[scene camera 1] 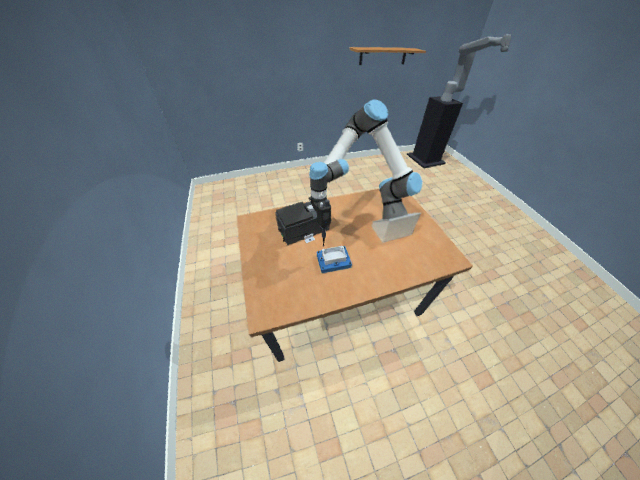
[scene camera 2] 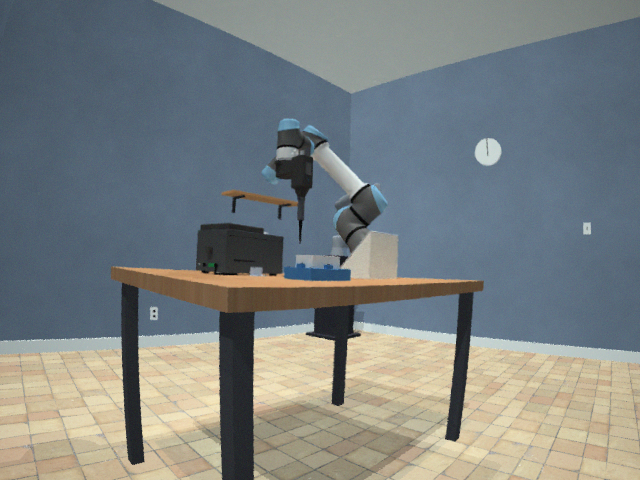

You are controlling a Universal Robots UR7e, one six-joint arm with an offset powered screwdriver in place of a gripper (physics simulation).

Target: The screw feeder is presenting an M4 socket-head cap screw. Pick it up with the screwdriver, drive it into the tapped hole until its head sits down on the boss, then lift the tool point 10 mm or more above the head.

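The screwdriver, my gripper point(scene camera 1: 323, 244) point(scene camera 2: 299, 242), points straight down. In the scene camera 2 view its tip hangs a little above the left end of the white housing; in the scene camera 1 view it is near the housing's back left corner. Whether a screw is on the tip is too small to tell. The white housing point(scene camera 1: 334, 255) point(scene camera 2: 317, 260) sits on a blue fixture point(scene camera 1: 336, 267) point(scene camera 2: 316, 273) on the table. The tapped hole and boss cannot be made out. The black screw feeder point(scene camera 1: 297, 222) point(scene camera 2: 240, 250) stands left of the fixture; no screw can be made out at it.
The wooden table point(scene camera 1: 289, 294) point(scene camera 2: 320, 297) carries everything. A small pale piece point(scene camera 1: 309, 238) point(scene camera 2: 255, 270) lies beside the feeder. A light panel-like block point(scene camera 1: 397, 227) point(scene camera 2: 382, 255) stands by the arm's base. A second grey arm point(scene camera 1: 465, 62) stands on a black pedestal behind.
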